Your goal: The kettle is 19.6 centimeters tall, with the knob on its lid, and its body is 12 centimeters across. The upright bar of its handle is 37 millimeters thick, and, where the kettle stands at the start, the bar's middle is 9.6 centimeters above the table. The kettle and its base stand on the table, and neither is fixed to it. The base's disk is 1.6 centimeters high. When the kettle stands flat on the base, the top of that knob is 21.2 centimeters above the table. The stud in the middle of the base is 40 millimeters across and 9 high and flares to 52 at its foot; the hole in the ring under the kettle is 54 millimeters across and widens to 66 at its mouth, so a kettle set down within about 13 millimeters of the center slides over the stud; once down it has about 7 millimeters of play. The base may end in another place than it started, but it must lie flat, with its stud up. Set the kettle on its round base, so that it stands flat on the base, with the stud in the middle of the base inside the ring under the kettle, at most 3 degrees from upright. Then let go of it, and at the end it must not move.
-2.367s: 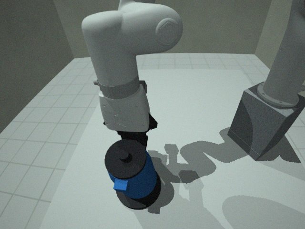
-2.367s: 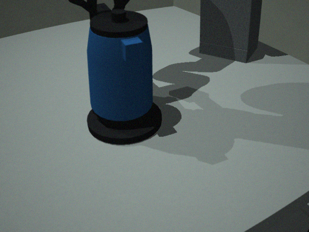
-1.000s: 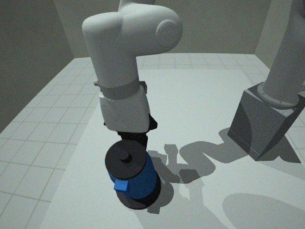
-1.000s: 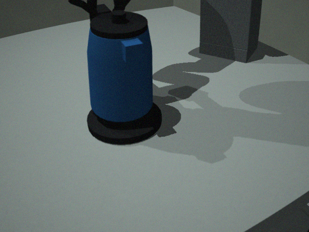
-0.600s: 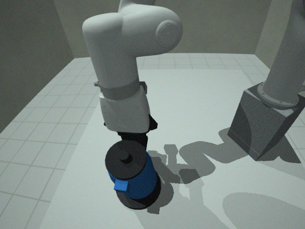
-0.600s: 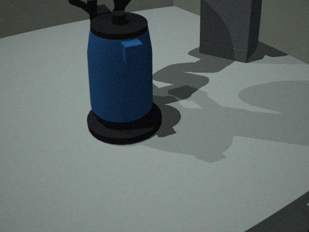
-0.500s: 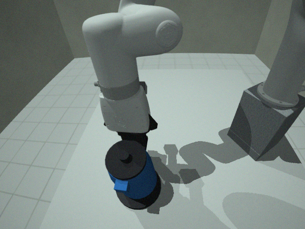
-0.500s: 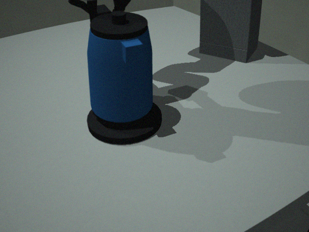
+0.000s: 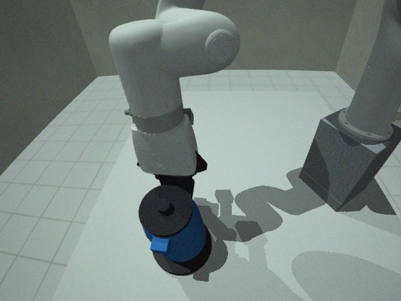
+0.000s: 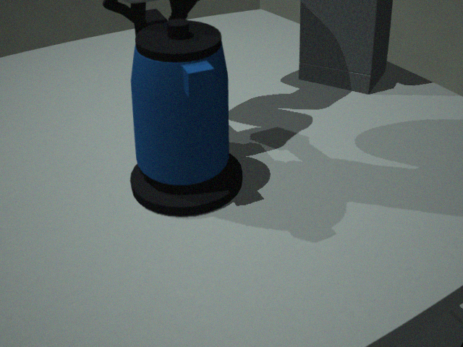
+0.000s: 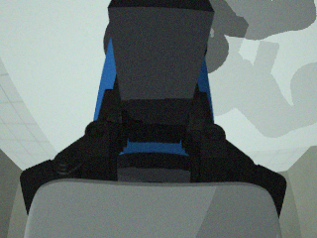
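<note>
Now: the blue kettle 10 mm ahead of my hand, 30 mm to the left of it and 60 mm below it. Round my hand: round black base 10 mm ahead, 60 mm to the left, 180 mm below.
</note>
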